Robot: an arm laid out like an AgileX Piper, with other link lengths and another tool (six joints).
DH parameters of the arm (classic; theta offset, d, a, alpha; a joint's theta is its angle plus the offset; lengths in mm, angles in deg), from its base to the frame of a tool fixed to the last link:
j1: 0 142.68 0 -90
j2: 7.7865 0 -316.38 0
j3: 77.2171 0 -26.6 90
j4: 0 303.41 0 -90
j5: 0 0 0 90
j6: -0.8 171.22 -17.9 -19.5
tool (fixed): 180 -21.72 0 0
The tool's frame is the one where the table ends.
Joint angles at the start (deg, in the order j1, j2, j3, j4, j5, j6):
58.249 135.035 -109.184 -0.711 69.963 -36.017
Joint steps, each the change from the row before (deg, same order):
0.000 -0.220 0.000 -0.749 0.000 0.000
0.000 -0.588 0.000 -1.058 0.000 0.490
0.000 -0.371 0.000 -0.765 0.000 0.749
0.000 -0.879 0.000 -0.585 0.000 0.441
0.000 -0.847 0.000 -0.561 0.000 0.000
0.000 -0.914 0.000 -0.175 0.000 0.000
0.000 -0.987 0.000 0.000 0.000 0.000
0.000 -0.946 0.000 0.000 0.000 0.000
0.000 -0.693 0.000 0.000 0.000 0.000
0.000 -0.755 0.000 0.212 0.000 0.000
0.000 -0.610 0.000 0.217 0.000 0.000
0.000 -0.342 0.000 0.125 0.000 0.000
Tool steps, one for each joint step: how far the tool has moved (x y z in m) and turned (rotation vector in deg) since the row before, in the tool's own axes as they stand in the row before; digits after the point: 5 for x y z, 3 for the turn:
-0.00099 0.00071 -0.00249 -0.696 -0.317 -0.156
-0.00140 0.00040 -0.00620 -1.154 -0.068 0.180
-0.00110 0.00062 -0.00403 -0.805 0.050 0.518
-0.00077 -0.00107 -0.00873 -0.971 0.462 0.146
-0.00072 -0.00109 -0.00838 -0.934 0.309 -0.252
-0.00023 -0.00190 -0.00881 -0.679 0.602 -0.205
-0.00001 -0.00238 -0.00941 -0.588 0.769 -0.193
-0.00001 -0.00228 -0.00902 -0.564 0.737 -0.185
0.00000 -0.00166 -0.00661 -0.413 0.540 -0.136
0.00029 -0.00220 -0.00708 -0.287 0.720 -0.119
0.00032 -0.00187 -0.00569 -0.196 0.610 -0.092
0.00020 -0.00106 -0.00319 -0.107 0.344 -0.052

